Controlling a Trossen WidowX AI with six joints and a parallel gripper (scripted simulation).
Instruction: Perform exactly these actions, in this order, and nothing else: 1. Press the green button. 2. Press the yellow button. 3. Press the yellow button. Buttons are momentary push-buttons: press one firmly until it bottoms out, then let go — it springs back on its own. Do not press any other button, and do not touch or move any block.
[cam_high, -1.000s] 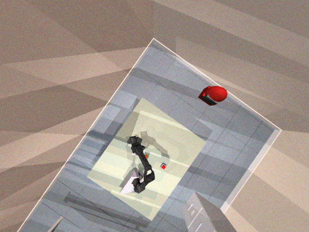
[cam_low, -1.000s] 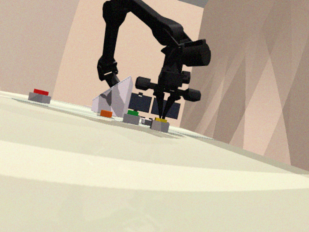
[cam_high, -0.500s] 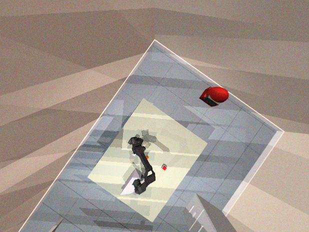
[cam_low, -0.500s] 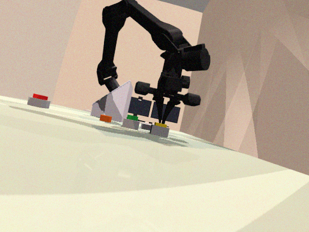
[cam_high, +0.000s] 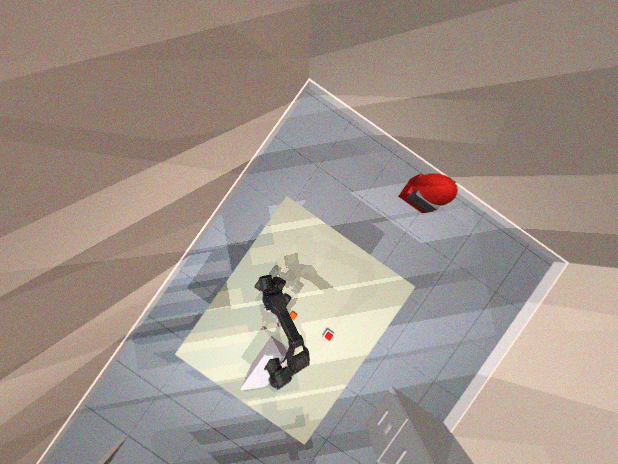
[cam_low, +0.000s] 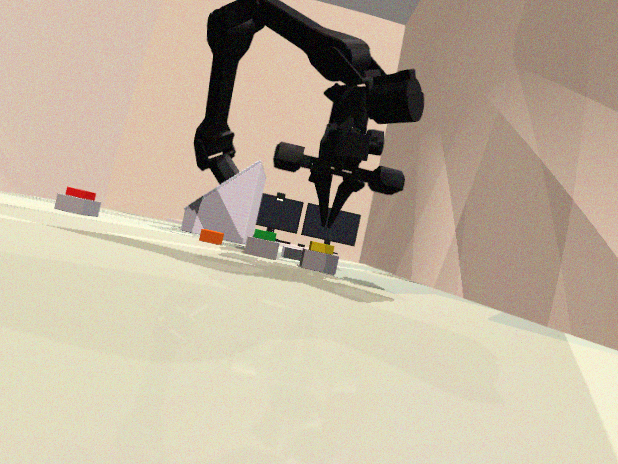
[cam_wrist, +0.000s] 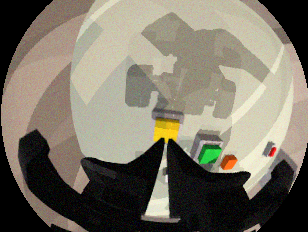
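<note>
My gripper tip is 30 mm above the yellow button. The rest, counted from my gripper tip: green button (50 mm behind, 80 mm to the right, 30 mm below); red button (100 mm behind, 390 mm to the right, 30 mm below); orange block (100 mm behind, 160 mm to the right, 50 mm below).
</note>
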